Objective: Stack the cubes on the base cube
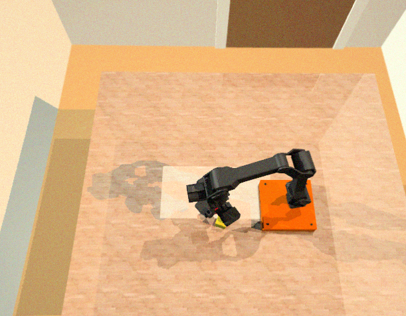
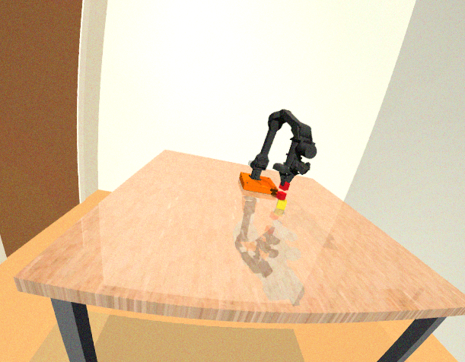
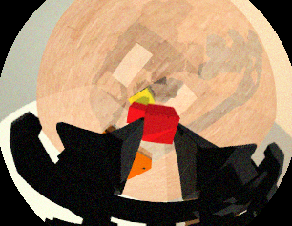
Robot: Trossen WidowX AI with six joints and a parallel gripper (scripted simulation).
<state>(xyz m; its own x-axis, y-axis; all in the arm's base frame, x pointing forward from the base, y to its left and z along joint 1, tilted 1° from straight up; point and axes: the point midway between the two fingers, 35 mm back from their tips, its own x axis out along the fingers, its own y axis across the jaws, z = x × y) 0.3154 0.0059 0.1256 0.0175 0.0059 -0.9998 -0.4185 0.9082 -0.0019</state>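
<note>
Now: gripper tip 100 mm above the yellow base cube, 30 mm to the right of it and 20 mm past it.
</note>
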